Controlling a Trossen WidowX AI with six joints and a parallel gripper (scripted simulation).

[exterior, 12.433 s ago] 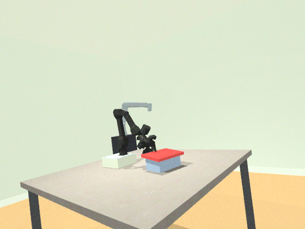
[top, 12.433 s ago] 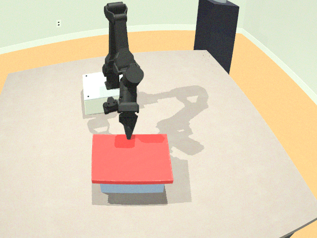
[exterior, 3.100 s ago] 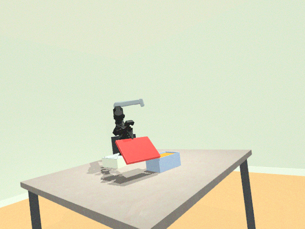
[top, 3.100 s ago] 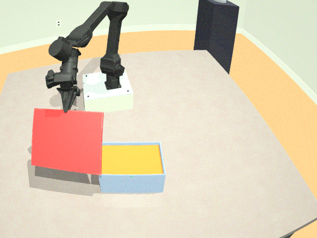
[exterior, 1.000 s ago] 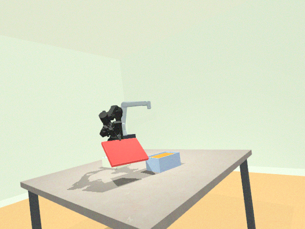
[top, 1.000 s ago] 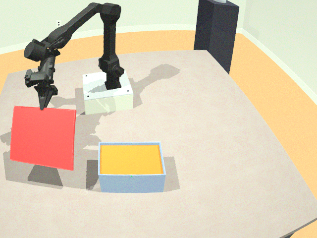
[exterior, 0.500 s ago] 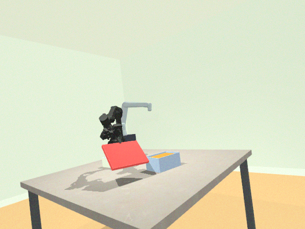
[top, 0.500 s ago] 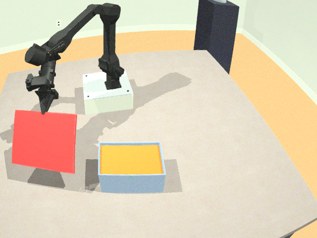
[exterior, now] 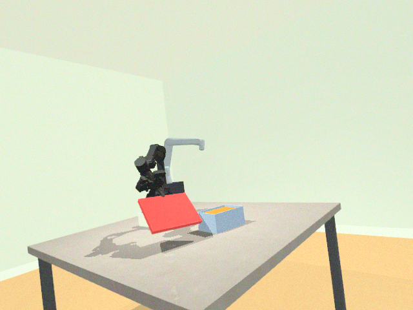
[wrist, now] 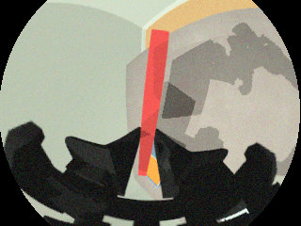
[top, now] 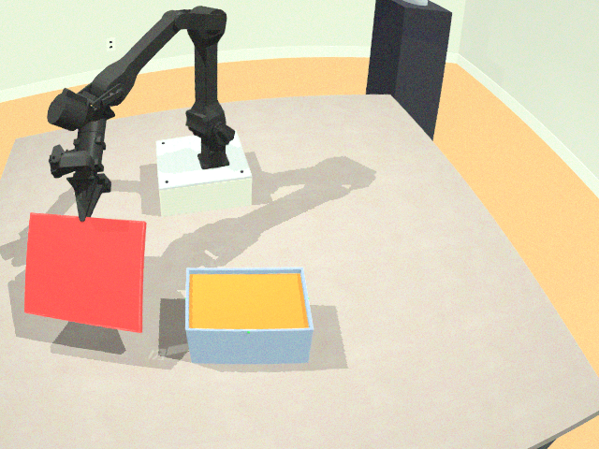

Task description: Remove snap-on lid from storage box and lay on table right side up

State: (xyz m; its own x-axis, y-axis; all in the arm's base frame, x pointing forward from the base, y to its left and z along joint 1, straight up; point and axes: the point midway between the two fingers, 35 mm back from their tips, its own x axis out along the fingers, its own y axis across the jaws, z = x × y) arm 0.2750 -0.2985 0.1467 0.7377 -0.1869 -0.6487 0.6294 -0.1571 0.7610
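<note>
Right now the red lid is 6 cm ahead of my gripper tip, 2 cm to the right of it and 5 cm below it. Also, from my gripper tip: storage box: 13 cm ahead, 26 cm to the left, 15 cm below.
</note>
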